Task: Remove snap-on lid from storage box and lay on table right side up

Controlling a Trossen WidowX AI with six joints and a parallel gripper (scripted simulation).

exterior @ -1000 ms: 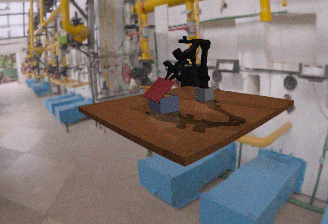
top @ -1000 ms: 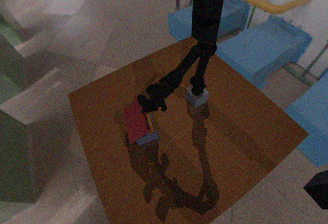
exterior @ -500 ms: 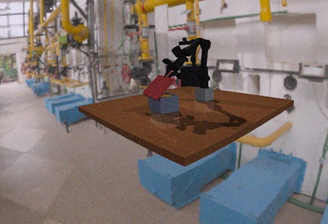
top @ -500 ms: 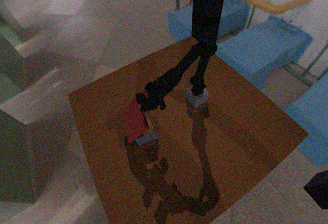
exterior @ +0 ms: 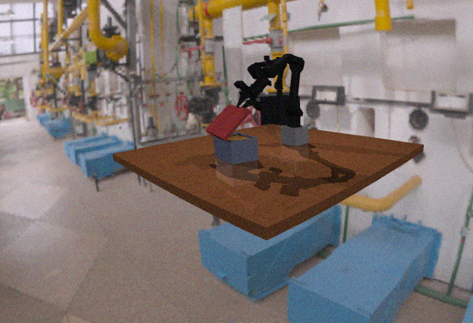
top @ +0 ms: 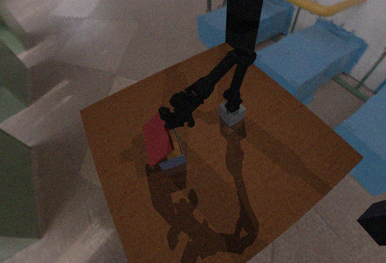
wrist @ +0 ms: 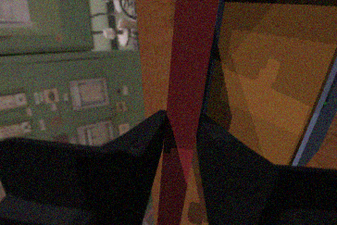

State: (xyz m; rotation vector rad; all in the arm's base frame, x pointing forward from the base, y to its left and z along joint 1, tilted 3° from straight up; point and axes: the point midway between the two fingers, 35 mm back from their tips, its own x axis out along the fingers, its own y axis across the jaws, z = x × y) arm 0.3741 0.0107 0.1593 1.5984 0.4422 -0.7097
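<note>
The red lid lies 6 cm ahead of my gripper tip, 5 cm below it and 2 cm to the right of it. Also, from my gripper tip: storage box (18 cm below, 3 cm ahead).
</note>
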